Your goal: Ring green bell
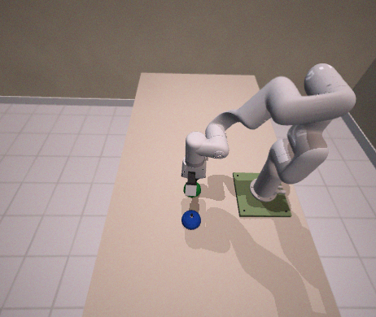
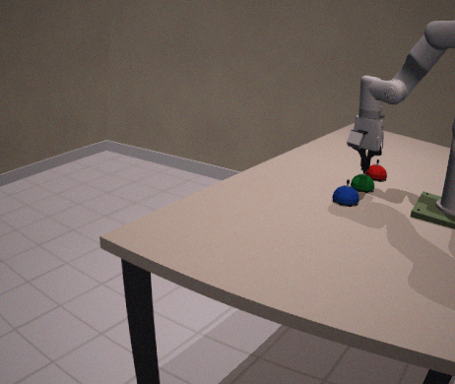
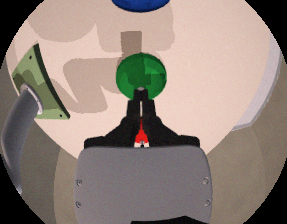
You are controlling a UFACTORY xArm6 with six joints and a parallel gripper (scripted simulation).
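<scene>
The green bell is 4 cm below my hand. The rest, counted from my hand: red bell 15 cm to the right, 4 cm below, 1 cm ahead; blue bell 15 cm to the left, 4 cm below, 1 cm behind.
</scene>
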